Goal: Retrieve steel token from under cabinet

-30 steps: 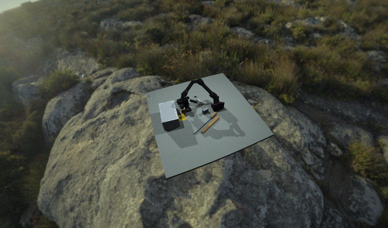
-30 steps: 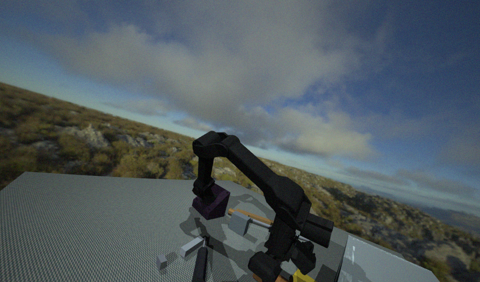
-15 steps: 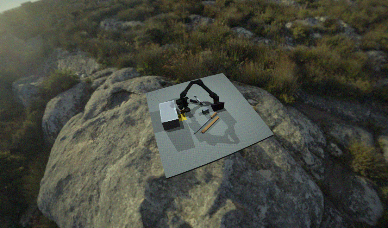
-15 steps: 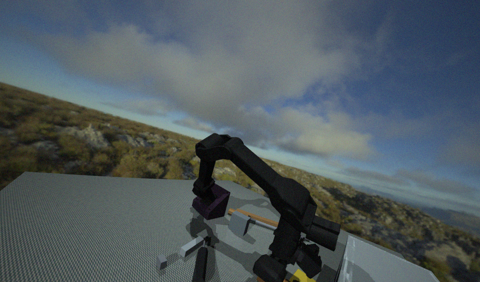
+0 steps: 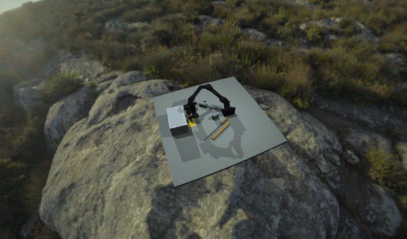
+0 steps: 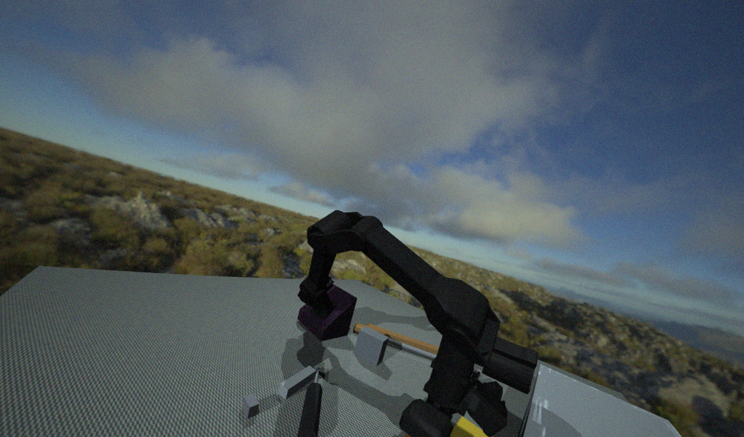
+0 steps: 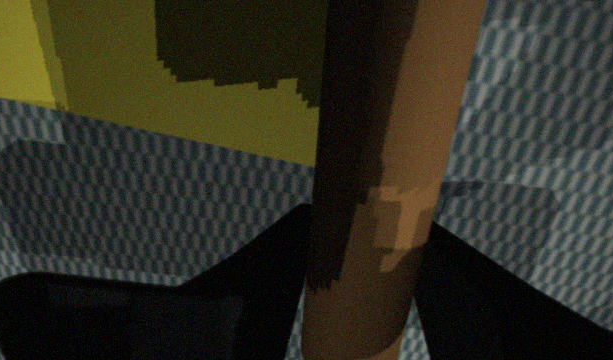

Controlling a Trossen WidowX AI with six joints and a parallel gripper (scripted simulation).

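The grey bar lies 24 cm behind my gripper tip and 9 cm to the right of it. Also, from my gripper tip: grey block 22 cm behind, 13 cm to the left, 3 cm above; then small grey cube 23 cm behind, 19 cm to the right; then wooden stick 20 cm behind, 32 cm to the left.
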